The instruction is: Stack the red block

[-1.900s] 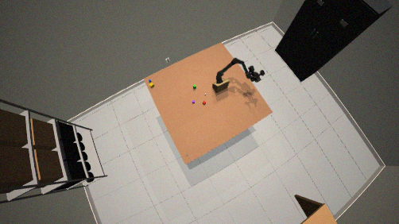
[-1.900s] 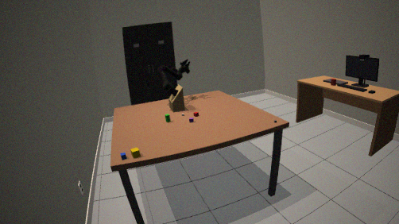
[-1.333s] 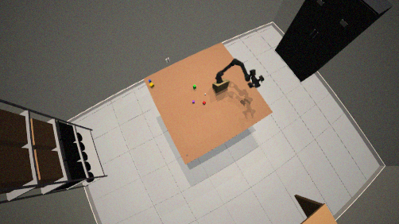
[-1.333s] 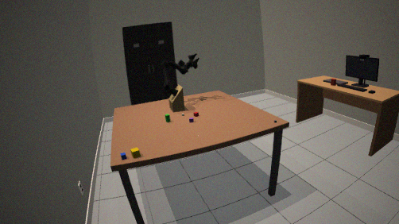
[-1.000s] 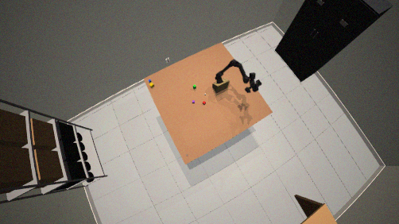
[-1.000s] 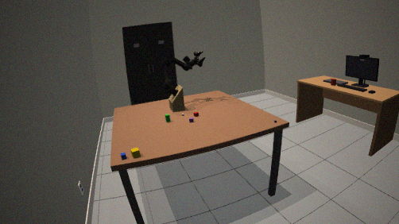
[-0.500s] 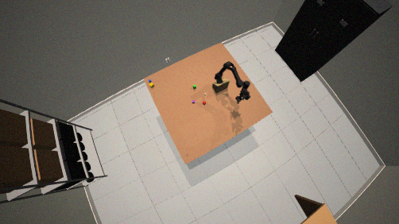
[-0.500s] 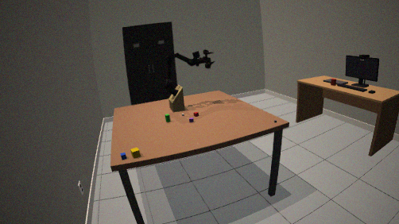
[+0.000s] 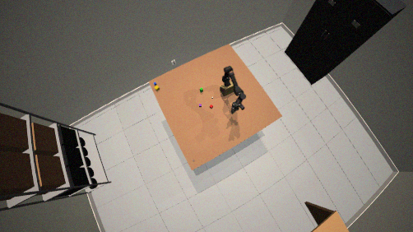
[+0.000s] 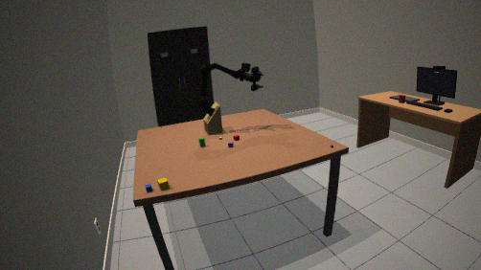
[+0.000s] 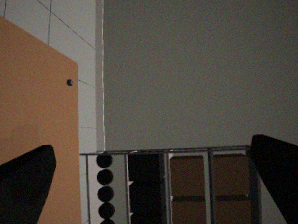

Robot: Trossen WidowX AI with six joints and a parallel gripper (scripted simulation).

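The red block lies 37 cm below my gripper tip, 28 cm to the right of it and 5 cm ahead of it. Round my gripper tip: yellow block: 88 cm to the right, 52 cm ahead, 36 cm below; then tiny white cube: 38 cm below, 37 cm to the right, 2 cm behind; then purple cube: 37 cm below, 36 cm to the right, 16 cm ahead.
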